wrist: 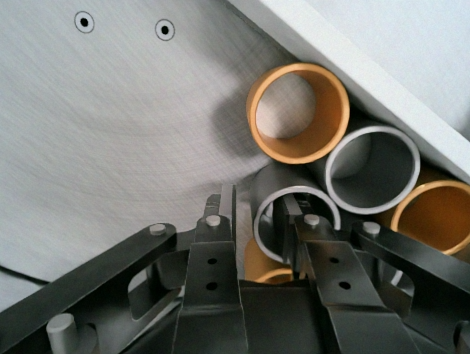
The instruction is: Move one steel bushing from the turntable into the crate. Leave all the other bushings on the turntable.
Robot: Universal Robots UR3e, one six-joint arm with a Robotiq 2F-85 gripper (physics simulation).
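Note:
A steel bushing (284, 176) stands upright on the turntable (110, 125), partly hidden by my gripper. My gripper (254, 201) is open with nothing held; its left finger is just outside this bushing's left side, and its right fingertip is over or inside the bushing's mouth; I cannot tell which. A second steel bushing (387, 185) stands against it at the upper right. Orange bushings stand around them: one (330, 117) above, one (440, 215) at the right edge and one (256, 260) below, mostly hidden by the gripper. The crate does not show in the wrist view.
A pale straight bar (360, 67) runs diagonally across the upper right, close beside the upper orange bushing and the second steel one. Two small screws (84, 22) (165, 30) sit in the turntable at the upper left. A dark curved line crosses the lower left.

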